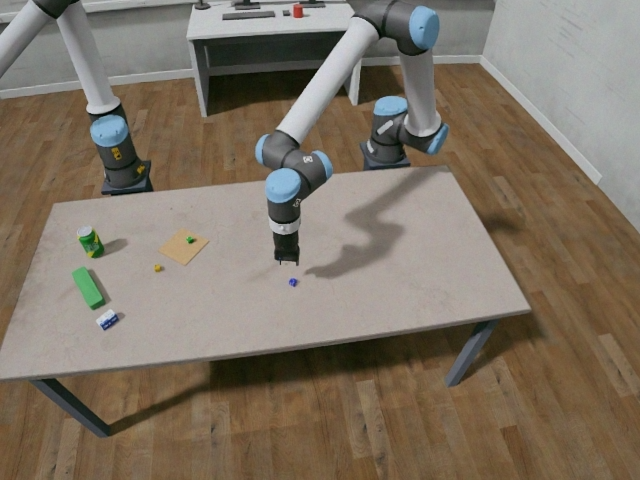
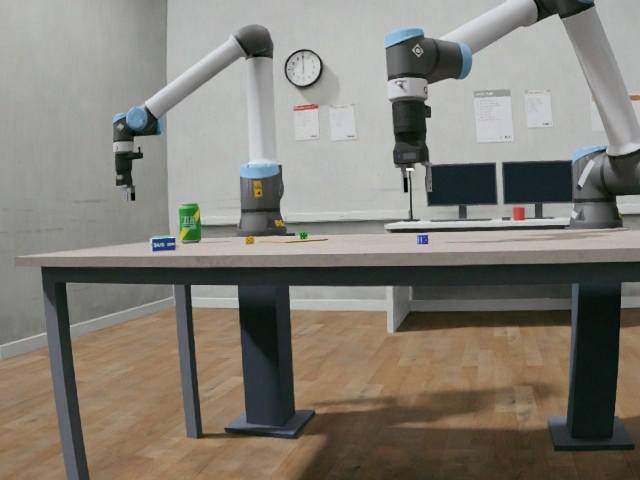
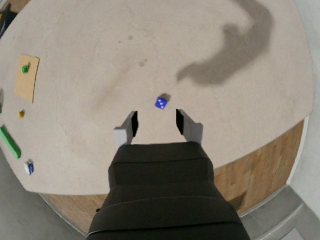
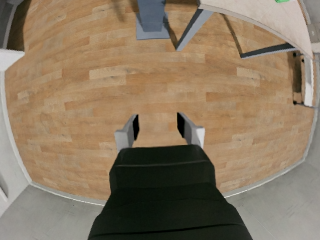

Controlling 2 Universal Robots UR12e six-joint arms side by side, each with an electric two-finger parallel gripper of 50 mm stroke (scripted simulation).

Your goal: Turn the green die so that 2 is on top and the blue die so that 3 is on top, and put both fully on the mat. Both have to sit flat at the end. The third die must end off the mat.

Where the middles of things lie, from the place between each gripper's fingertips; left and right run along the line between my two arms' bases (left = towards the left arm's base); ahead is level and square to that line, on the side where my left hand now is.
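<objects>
My right gripper is 170 mm above the tan mat (image 1: 177,248), 480 mm short of it and 900 mm to the right of it.
Relative to my left hand (image 2: 416,192), the tan mat is 13 cm below, 23 cm behind and 38 cm to the right.
</objects>
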